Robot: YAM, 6 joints.
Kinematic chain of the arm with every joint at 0, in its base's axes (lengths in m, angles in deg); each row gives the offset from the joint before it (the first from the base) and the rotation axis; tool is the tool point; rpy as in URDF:
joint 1: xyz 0 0 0.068 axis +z
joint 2: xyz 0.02 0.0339 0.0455 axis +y
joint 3: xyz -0.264 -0.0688 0 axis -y
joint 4: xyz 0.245 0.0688 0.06 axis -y
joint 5: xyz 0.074 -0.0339 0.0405 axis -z
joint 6: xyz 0.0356 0 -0.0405 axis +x
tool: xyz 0 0 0 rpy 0 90 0
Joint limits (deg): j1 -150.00..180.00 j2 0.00..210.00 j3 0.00..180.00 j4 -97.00..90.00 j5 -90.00..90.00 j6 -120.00..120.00
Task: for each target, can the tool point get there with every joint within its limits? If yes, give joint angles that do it. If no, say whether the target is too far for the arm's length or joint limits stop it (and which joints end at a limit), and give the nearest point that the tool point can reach.
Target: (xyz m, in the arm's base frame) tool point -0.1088 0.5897 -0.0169
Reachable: yes | joints 99.43 172.21 134.15 2.73 -17.45 -28.61
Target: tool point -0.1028 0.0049 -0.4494
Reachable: no: joint limits stop it (at a limit: joint 2) | nearest point -0.1326 0.0063 -0.3613 | short by 0.093 m
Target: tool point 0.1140 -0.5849 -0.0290
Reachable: yes | joints -81.31 176.16 131.80 25.82 -43.02 55.22
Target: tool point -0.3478 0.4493 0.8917
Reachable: no: too far | nearest point -0.2329 0.3008 0.6251 | short by 0.326 m
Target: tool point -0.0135 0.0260 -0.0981
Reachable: yes | joints 47.27 182.68 33.42 -17.31 -50.71 -72.35
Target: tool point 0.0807 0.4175 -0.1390
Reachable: yes | joints 78.85 171.71 77.72 71.45 -2.48 63.04
